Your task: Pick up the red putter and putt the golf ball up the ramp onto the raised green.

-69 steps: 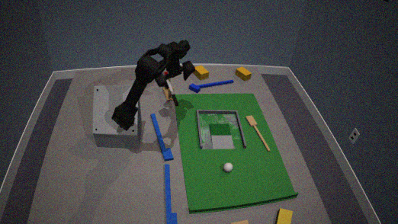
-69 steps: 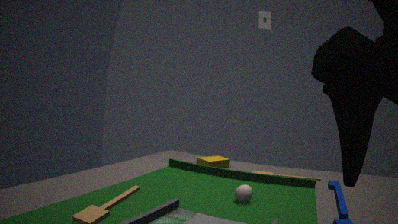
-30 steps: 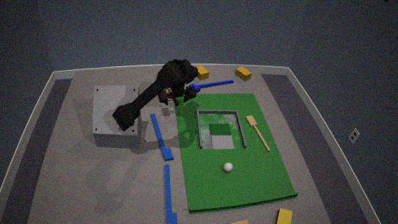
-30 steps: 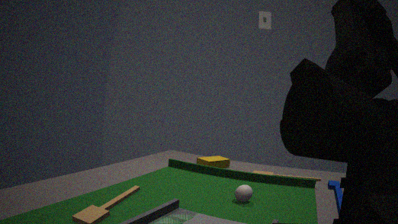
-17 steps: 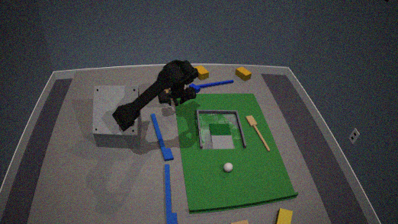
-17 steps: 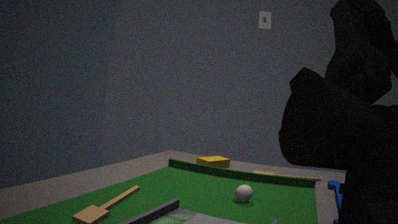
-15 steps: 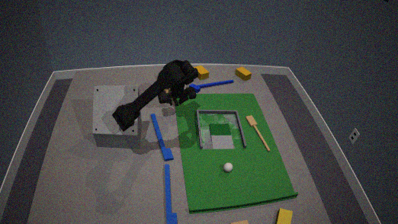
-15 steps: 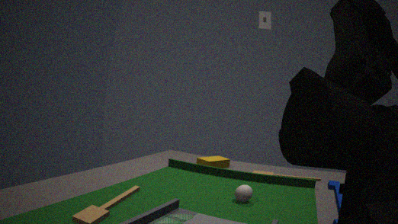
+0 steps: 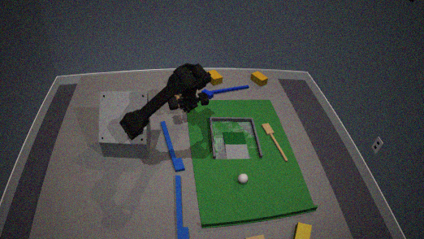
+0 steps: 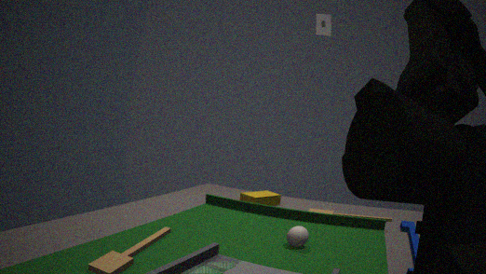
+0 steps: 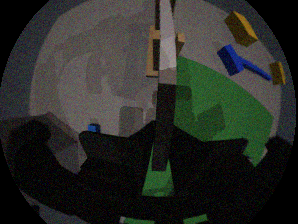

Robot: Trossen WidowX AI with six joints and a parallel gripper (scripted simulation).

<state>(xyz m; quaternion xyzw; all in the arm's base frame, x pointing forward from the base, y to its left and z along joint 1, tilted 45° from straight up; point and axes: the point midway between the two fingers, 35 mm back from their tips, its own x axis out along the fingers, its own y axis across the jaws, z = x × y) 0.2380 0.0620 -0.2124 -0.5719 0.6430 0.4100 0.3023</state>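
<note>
Right now my gripper tip is 2 cm past the red putter, 11 cm to the right of it and 3 cm below it. From my gripper tip the other things lie so: white golf ball (17 cm ahead, 42 cm to the right, 1 cm below); blue putter (25 cm ahead, 18 cm to the left, 2 cm below); yellow block (33 cm ahead, 74 cm to the right, 2 cm below).
</note>
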